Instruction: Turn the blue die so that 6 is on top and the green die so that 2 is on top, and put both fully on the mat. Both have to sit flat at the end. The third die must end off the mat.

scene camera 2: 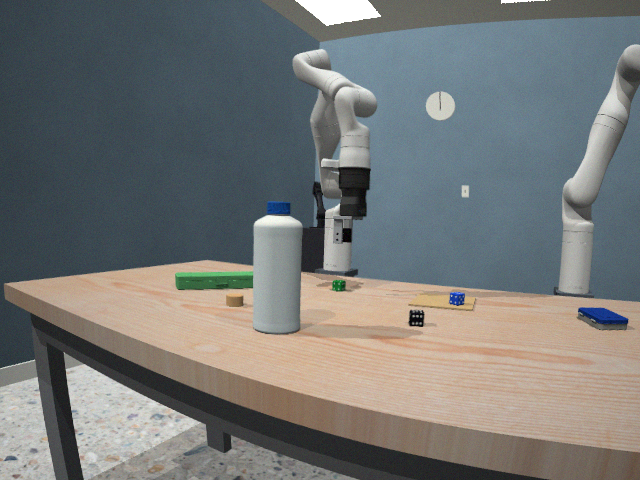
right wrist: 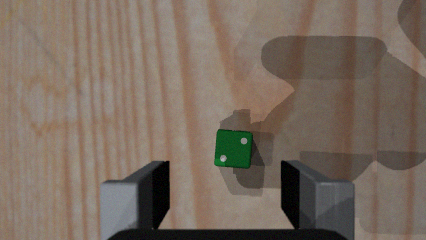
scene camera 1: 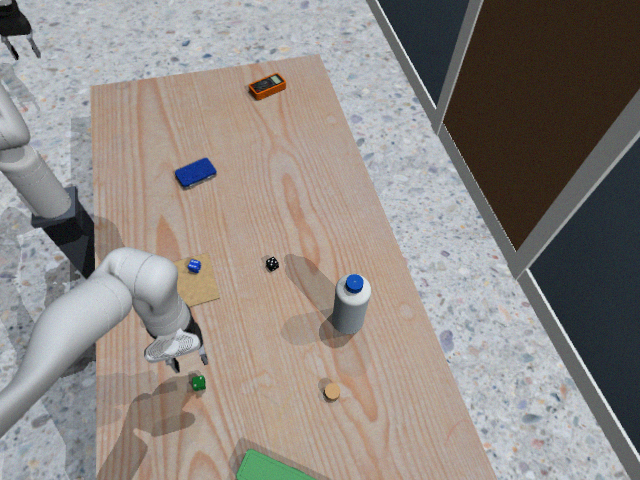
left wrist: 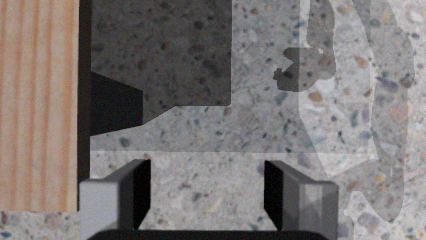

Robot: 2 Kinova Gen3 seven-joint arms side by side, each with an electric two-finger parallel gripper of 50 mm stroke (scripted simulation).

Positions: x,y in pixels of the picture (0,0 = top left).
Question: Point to a blue box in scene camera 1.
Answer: At 193,174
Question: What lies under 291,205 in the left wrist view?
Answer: The left gripper.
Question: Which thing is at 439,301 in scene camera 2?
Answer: A tan mat.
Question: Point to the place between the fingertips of the right gripper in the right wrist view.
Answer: At 225,184
